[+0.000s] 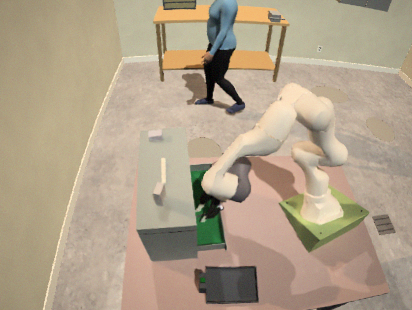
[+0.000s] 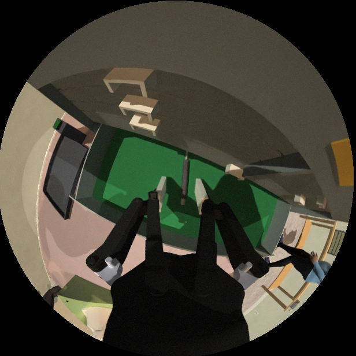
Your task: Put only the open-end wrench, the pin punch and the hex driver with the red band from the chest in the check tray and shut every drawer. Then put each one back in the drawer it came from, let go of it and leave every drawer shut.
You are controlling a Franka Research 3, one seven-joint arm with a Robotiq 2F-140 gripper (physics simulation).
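Note:
The grey chest point(image 1: 165, 220) point(image 2: 200, 107) has a low green-lined drawer point(image 1: 211, 246) point(image 2: 89, 175) pulled out. A slim dark tool with a thin tip point(image 2: 185, 177), which looks like the pin punch, lies on the drawer's green floor. My gripper point(image 1: 210, 207) point(image 2: 180, 184) is partly open and points down into the drawer. Its fingertips stand on either side of the tool, without gripping it. The check tray point(image 1: 231, 284) point(image 2: 65, 172) is dark and stands beside the chest; no tool shows in it. The open-end wrench and the red-banded hex driver do not show.
Pale handles point(image 2: 131, 75) stick out from the chest front above the drawer. A small dark box with green point(image 1: 202, 282) point(image 2: 58, 123) adjoins the tray. The arm's green base point(image 1: 295, 215) point(image 2: 82, 292) stands opposite the chest. A person point(image 1: 222, 30) point(image 2: 300, 260) walks near the workbench point(image 1: 185, 15).

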